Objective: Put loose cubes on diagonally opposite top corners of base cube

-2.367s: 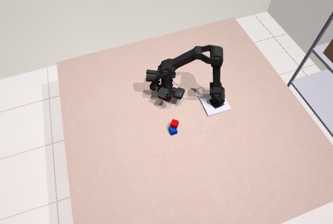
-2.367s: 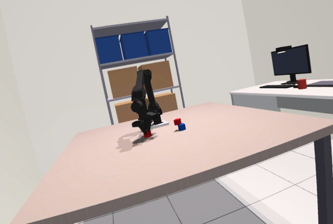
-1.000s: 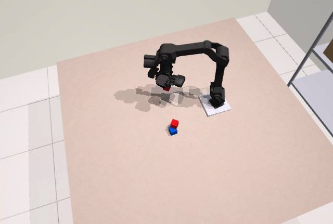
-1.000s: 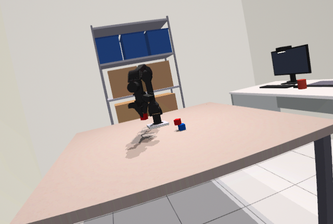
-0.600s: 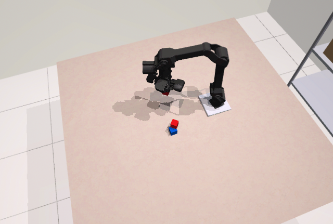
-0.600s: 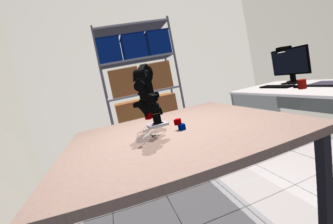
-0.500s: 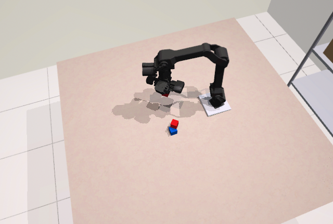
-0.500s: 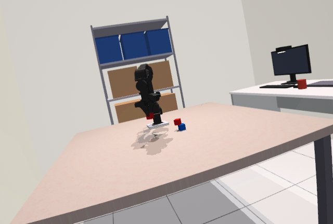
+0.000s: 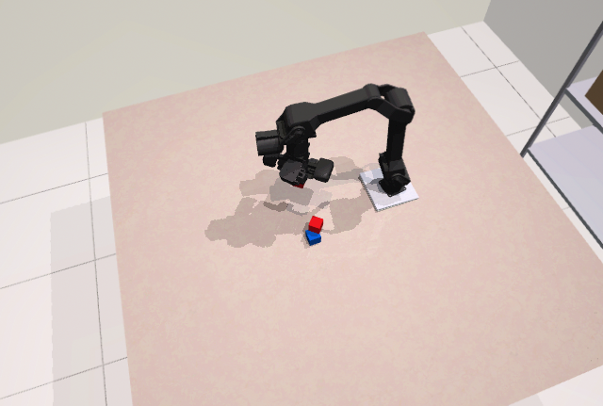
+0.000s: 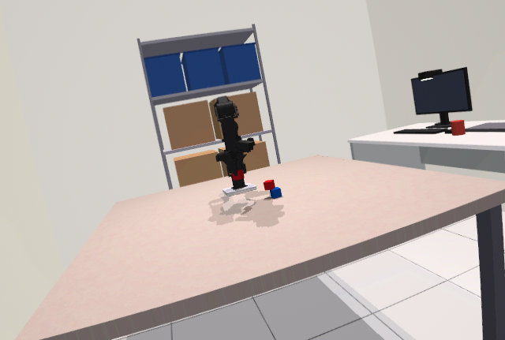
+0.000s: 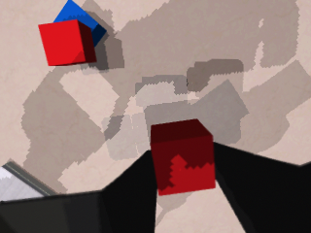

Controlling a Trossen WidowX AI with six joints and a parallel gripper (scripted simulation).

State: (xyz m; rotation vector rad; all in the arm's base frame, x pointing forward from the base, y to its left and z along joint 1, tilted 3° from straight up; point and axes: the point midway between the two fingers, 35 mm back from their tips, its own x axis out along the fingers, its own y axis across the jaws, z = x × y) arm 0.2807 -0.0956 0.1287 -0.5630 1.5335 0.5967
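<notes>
My gripper tip is 13 cm to the right of the blue base cube, 10 cm above it and 3 cm short of it.
</notes>
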